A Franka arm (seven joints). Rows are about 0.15 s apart.
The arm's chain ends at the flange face. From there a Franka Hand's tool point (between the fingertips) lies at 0.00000 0.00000 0.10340 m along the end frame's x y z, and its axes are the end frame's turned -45 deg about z.
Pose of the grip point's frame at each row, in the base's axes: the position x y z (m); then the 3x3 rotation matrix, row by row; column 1 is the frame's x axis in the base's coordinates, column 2 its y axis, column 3 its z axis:
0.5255 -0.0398 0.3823; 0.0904 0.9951 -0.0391; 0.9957 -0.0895 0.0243; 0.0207 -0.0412 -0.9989
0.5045 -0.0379 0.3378; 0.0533 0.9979 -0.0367; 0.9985 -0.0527 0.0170; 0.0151 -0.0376 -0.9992
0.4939 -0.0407 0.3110; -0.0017 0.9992 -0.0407; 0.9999 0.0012 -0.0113; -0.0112 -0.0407 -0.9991
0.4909 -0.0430 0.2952; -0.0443 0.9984 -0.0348; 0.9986 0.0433 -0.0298; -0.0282 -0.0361 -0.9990
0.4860 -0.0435 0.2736; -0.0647 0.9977 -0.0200; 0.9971 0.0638 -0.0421; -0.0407 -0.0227 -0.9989
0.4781 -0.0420 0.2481; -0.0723 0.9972 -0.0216; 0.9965 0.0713 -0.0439; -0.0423 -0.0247 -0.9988
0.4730 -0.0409 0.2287; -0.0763 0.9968 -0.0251; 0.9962 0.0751 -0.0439; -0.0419 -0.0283 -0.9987
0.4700 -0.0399 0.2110; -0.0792 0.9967 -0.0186; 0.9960 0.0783 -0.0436; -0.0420 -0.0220 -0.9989
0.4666 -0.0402 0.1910; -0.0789 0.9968 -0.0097; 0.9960 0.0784 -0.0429; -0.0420 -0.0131 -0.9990
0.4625 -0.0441 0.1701; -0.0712 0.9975 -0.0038; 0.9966 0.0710 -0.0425; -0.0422 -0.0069 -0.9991
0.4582 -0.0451 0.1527; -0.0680 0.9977 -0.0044; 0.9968 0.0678 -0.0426; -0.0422 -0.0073 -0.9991
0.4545 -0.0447 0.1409; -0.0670 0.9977 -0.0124; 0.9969 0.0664 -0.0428; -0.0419 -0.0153 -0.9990
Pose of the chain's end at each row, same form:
0.5295 -0.0423 0.4856; 0.7676 0.6397 -0.0391; 0.6408 -0.7674 0.0243; -0.0145 -0.0438 -0.9989
0.5083 -0.0397 0.4411; 0.7433 0.6679 -0.0367; 0.6688 -0.7433 0.0170; -0.0159 -0.0373 -0.9992
0.4981 -0.0395 0.4143; 0.7053 0.7077 -0.0407; 0.7079 -0.7062 -0.0113; -0.0367 -0.0209 -0.9991
0.4945 -0.0399 0.3985; 0.6747 0.7373 -0.0348; 0.7367 -0.6755 -0.0298; -0.0455 -0.0056 -0.9990
0.4881 -0.0391 0.3769; 0.6597 0.7512 -0.0200; 0.7502 -0.6599 -0.0421; -0.0448 0.0127 -0.9989
0.4803 -0.0375 0.3514; 0.6540 0.7563 -0.0216; 0.7550 -0.6542 -0.0439; -0.0474 0.0124 -0.9988
0.4756 -0.0364 0.3320; 0.6509 0.7588 -0.0251; 0.7575 -0.6513 -0.0439; -0.0496 0.0096 -0.9987
0.4719 -0.0354 0.3143; 0.6488 0.7608 -0.0186; 0.7596 -0.6489 -0.0436; -0.0453 0.0141 -0.9989
0.4676 -0.0358 0.2943; 0.6491 0.7606 -0.0097; 0.7597 -0.6488 -0.0429; -0.0390 0.0204 -0.9990
0.4629 -0.0397 0.2734; 0.6550 0.7557 -0.0038; 0.7549 -0.6545 -0.0425; -0.0347 0.0250 -0.9991
0.4587 -0.0407 0.2560; 0.6574 0.7536 -0.0044; 0.7528 -0.6569 -0.0426; -0.0350 0.0247 -0.9991
0.4558 -0.0403 0.2442; 0.6581 0.7529 -0.0124; 0.7519 -0.6580 -0.0428; -0.0404 0.0188 -0.9990

